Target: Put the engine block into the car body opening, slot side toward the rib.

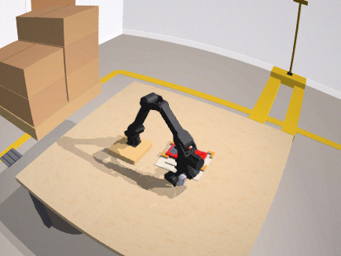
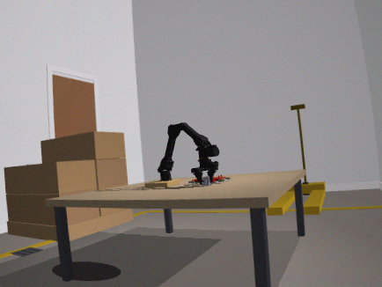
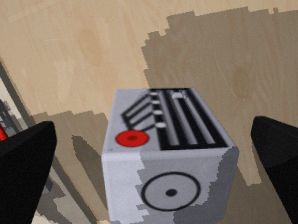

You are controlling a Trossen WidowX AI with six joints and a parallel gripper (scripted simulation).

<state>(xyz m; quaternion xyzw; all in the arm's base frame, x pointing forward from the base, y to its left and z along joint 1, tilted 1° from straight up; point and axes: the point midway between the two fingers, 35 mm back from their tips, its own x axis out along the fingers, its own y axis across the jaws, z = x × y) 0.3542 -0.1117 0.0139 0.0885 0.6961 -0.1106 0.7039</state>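
The grey engine block is 2 cm above my gripper tip.
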